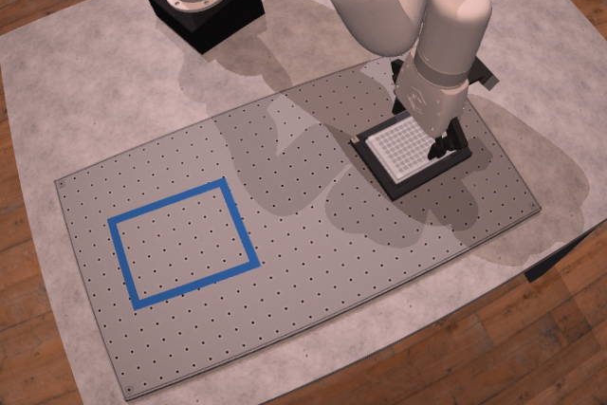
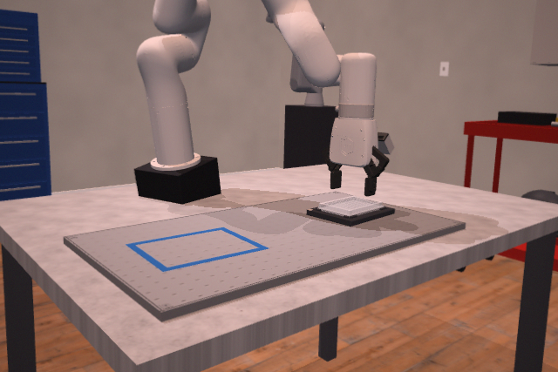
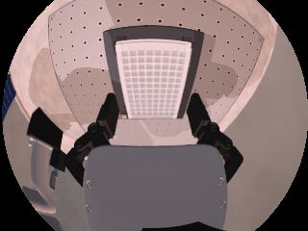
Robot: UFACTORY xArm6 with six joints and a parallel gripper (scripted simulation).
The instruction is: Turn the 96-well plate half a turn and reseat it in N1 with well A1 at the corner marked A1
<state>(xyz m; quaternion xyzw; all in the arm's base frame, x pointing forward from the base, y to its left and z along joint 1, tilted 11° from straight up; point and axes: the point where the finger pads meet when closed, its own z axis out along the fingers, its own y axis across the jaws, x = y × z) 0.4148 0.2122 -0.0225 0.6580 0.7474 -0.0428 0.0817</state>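
My gripper is now 40 mm above the 96-well plate. Round my hand: plate nest N1 (50 mm below); then small A1 mark (40 mm behind, 80 mm to the right, 50 mm below).
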